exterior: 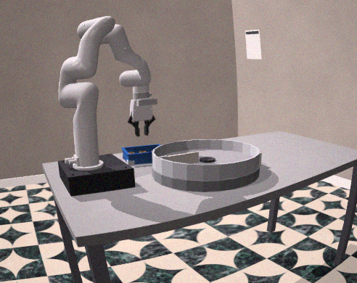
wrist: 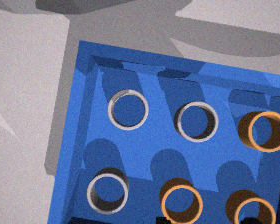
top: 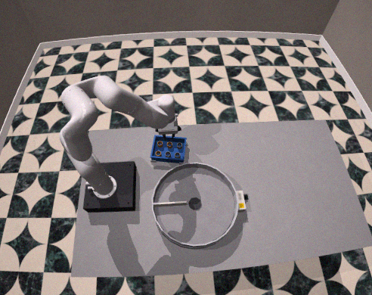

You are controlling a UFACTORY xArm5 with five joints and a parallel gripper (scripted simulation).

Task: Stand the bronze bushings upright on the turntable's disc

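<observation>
Right now my hand is 10 cm above the blue crate and 3 cm to the left of it. The rest, counted from my hand: turntable (37 cm to the right, 12 cm ahead, 7 cm below).
</observation>
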